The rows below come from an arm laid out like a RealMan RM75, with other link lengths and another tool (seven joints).
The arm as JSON. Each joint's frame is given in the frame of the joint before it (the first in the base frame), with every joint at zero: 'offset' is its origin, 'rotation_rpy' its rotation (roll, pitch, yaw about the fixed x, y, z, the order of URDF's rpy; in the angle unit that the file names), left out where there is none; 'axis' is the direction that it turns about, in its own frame. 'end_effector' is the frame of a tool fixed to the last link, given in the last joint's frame.
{
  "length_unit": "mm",
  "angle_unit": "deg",
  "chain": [
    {
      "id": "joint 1",
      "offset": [
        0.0,
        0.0,
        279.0
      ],
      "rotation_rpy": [
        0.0,
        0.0,
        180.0
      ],
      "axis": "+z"
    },
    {
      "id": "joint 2",
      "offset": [
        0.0,
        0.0,
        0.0
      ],
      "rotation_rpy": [
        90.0,
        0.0,
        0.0
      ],
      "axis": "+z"
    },
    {
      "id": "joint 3",
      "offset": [
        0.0,
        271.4,
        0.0
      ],
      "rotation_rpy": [
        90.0,
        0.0,
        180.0
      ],
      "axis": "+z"
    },
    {
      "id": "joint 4",
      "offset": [
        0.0,
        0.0,
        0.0
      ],
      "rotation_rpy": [
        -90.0,
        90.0,
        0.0
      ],
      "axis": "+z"
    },
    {
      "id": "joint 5",
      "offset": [
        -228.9,
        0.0,
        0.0
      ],
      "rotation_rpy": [
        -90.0,
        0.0,
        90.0
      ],
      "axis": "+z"
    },
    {
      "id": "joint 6",
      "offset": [
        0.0,
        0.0,
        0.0
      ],
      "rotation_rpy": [
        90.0,
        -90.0,
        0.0
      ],
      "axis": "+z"
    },
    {
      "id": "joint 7",
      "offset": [
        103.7,
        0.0,
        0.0
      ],
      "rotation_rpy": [
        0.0,
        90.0,
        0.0
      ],
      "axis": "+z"
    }
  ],
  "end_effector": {
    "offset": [
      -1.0,
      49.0,
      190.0
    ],
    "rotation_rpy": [
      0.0,
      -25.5,
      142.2
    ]
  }
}
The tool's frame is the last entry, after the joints.
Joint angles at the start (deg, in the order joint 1, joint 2, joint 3, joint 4, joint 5, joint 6, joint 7):
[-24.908 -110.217 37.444 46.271 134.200 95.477 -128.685]
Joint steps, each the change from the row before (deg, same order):
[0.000 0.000 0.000 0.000 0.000 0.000 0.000]
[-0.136 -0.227 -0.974 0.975 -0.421 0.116 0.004]
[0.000 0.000 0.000 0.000 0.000 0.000 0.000]
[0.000 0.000 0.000 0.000 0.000 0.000 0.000]
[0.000 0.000 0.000 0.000 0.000 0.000 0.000]
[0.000 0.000 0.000 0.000 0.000 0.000 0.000]
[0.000 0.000 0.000 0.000 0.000 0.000 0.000]
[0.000 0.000 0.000 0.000 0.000 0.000 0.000]
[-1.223 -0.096 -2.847 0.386 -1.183 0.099 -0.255]
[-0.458 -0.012 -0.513 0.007 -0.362 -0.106 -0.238]
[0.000 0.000 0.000 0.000 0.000 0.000 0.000]
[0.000 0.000 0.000 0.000 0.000 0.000 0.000]
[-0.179 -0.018 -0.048 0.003 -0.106 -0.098 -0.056]
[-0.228 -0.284 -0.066 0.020 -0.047 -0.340 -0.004]
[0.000 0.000 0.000 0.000 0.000 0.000 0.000]
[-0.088 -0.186 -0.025 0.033 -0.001 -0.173 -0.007]
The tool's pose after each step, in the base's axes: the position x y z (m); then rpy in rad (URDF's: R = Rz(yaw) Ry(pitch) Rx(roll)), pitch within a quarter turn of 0, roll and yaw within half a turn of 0. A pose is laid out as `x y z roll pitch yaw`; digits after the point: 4 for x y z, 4 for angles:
-0.3504 0.4010 -0.0180 -2.8874 0.3341 0.4871
-0.3460 0.4071 -0.0121 -2.8676 0.3173 0.4847
-0.3460 0.4071 -0.0121 -2.8676 0.3173 0.4847
-0.3460 0.4071 -0.0121 -2.8676 0.3173 0.4847
-0.3460 0.4071 -0.0121 -2.8676 0.3173 0.4847
-0.3460 0.4071 -0.0121 -2.8676 0.3173 0.4847
-0.3460 0.4071 -0.0121 -2.8676 0.3173 0.4847
-0.3460 0.4071 -0.0121 -2.8676 0.3173 0.4847
-0.3329 0.4239 0.0011 -2.8336 0.2606 0.4840
-0.3287 0.4289 0.0038 -2.8266 0.2469 0.4830
-0.3287 0.4289 0.0038 -2.8266 0.2469 0.4830
-0.3287 0.4289 0.0038 -2.8266 0.2469 0.4830
-0.3272 0.4307 0.0042 -2.8245 0.2442 0.4813
-0.3251 0.4329 0.0029 -2.8217 0.2403 0.4795
-0.3251 0.4329 0.0029 -2.8217 0.2403 0.4795
-0.3241 0.4338 0.0018 -2.8207 0.2384 0.4789

